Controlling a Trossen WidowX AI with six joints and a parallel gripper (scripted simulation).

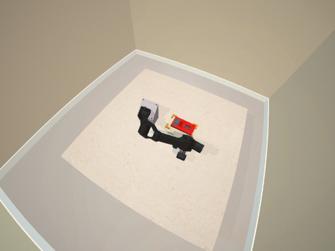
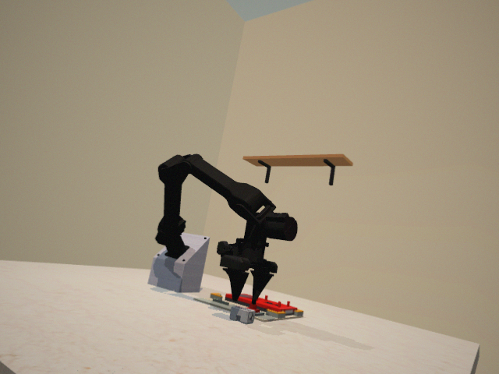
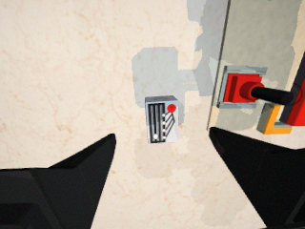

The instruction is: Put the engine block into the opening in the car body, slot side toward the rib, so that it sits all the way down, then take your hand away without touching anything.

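Right now my gripper tip is 40 mm above the grey engine block. Round my gripper tip: black peg (100 mm to the left, 40 mm behind, 10 mm below).
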